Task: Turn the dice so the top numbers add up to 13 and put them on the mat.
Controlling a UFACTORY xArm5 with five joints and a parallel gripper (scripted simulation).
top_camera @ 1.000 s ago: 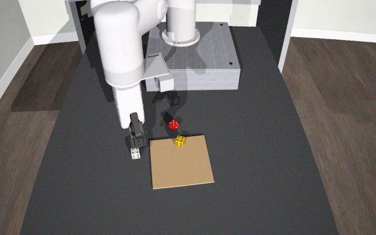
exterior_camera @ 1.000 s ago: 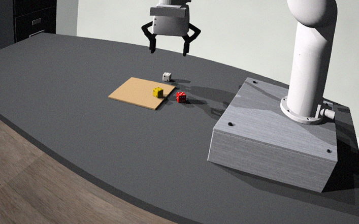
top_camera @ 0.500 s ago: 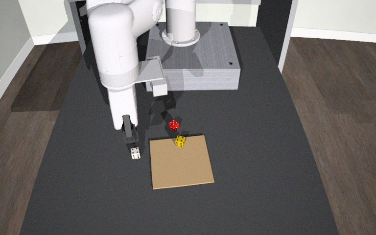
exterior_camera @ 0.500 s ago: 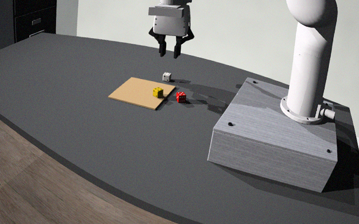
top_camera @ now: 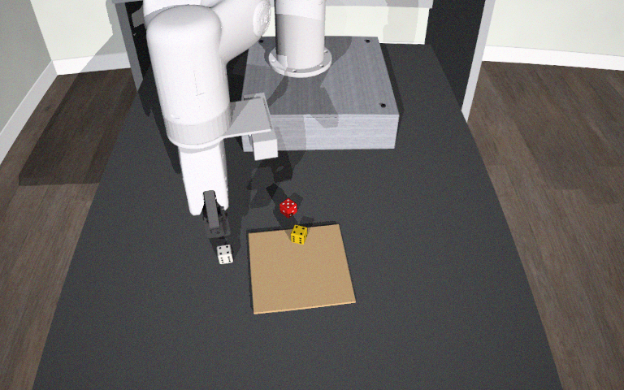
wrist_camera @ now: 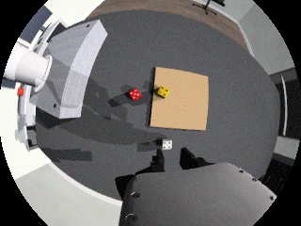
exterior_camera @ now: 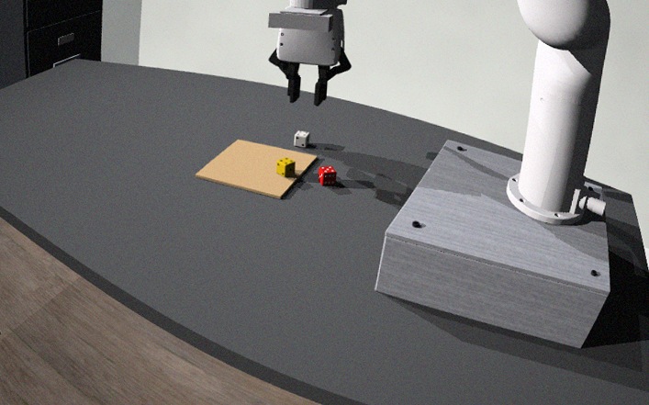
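Right now my hand is 9 cm above the white die. The rest, counted from my hand: yellow die: 10 cm to the left, 8 cm below, 5 cm behind; then red die: 10 cm behind, 9 cm below, 7 cm to the left; then tan mat: 11 cm to the left, 10 cm below.
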